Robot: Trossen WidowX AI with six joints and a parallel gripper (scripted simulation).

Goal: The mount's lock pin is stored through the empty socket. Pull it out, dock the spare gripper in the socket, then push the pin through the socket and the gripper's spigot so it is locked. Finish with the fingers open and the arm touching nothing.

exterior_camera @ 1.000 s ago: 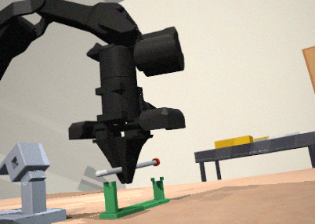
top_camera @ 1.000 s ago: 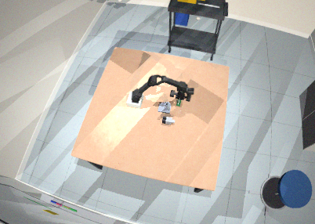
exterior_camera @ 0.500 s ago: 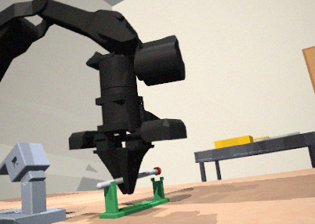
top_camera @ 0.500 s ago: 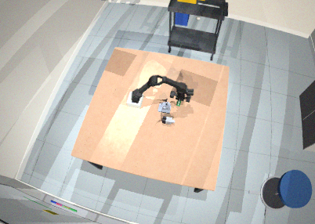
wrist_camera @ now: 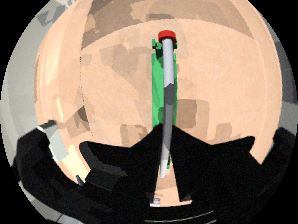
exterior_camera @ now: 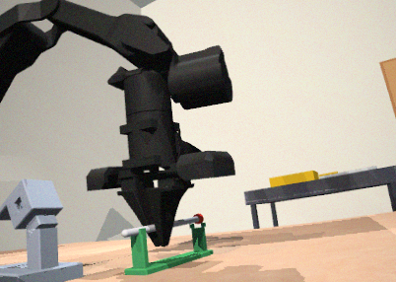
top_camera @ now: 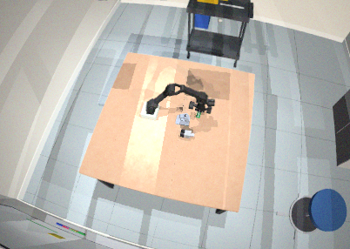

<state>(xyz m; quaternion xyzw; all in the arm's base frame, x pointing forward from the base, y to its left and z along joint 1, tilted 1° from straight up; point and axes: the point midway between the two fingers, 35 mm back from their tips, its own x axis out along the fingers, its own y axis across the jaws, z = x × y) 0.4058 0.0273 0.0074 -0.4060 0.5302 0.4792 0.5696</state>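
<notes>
Now: the green cradle 20 mm to the left of my gripper tip. From my gripper tip the other things lie so: spare gripper (90 mm behind, 210 mm to the right); then socket (120 mm behind, 80 mm to the right, 30 mm above).
</notes>
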